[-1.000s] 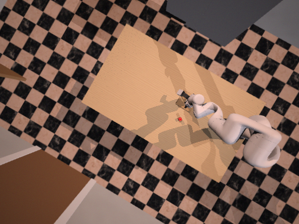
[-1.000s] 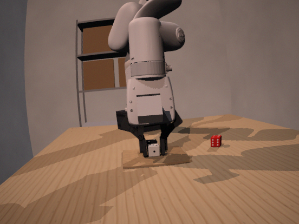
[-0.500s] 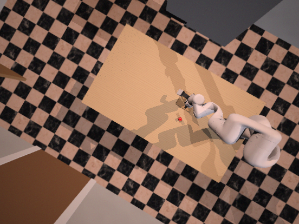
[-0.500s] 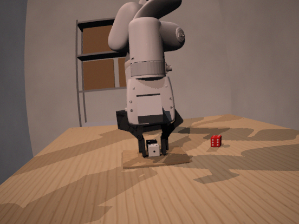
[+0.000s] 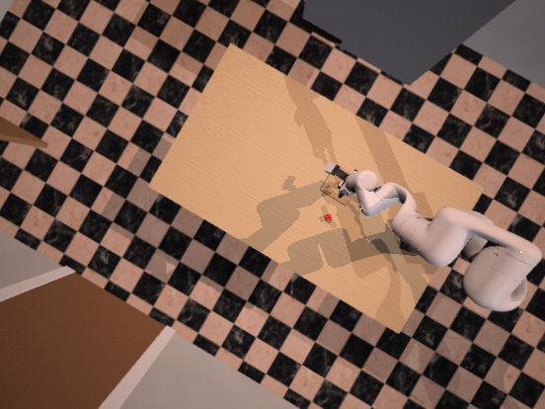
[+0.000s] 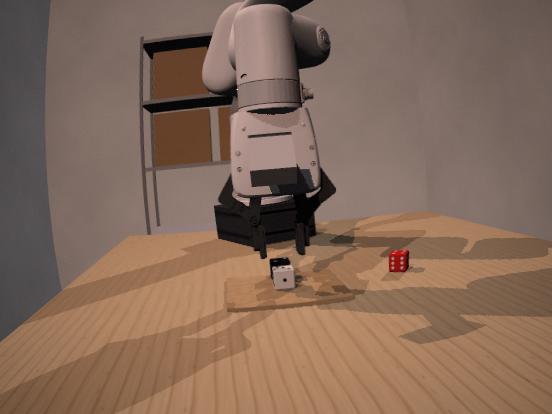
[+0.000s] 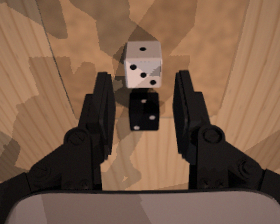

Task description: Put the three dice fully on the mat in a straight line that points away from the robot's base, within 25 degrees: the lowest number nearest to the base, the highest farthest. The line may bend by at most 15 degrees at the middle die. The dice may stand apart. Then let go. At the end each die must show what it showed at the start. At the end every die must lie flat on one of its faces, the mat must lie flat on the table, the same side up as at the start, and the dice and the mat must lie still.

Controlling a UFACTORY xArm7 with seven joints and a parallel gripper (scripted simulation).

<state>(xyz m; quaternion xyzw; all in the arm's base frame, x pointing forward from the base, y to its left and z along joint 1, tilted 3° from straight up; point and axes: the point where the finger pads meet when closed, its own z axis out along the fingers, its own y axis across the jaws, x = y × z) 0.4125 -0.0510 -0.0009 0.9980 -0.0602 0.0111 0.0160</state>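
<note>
Right now my hand is 5 cm above the white die. From my hand the other things lie so: thin mat 6 cm below; then red die 16 cm to the left, 5 cm below, 1 cm behind; then black die 5 cm below, 5 cm behind, 1 cm to the left.
</note>
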